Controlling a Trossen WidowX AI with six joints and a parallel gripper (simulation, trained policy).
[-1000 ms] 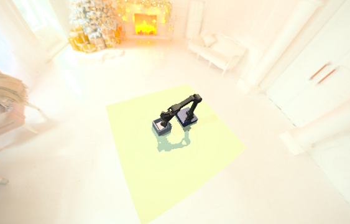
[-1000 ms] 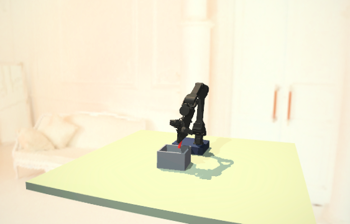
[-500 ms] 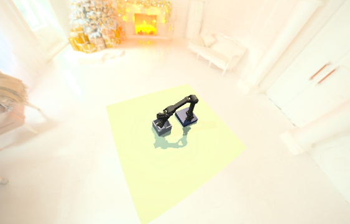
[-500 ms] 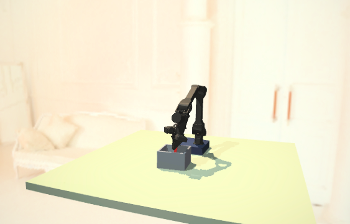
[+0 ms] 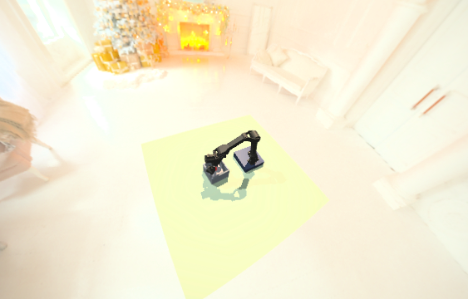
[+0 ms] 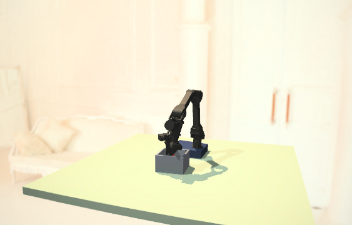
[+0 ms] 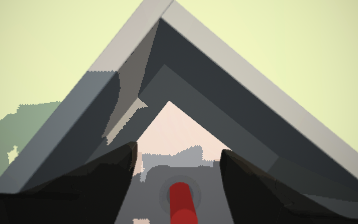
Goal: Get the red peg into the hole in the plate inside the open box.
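Right now my gripper tip is 30 mm to the right of the red peg, 30 mm above it and 20 mm past it. From my gripper tip the other things lie so: plate (30 mm to the left, 30 mm below, 20 mm behind); grey box (50 mm below, 30 mm to the left, 20 mm behind).
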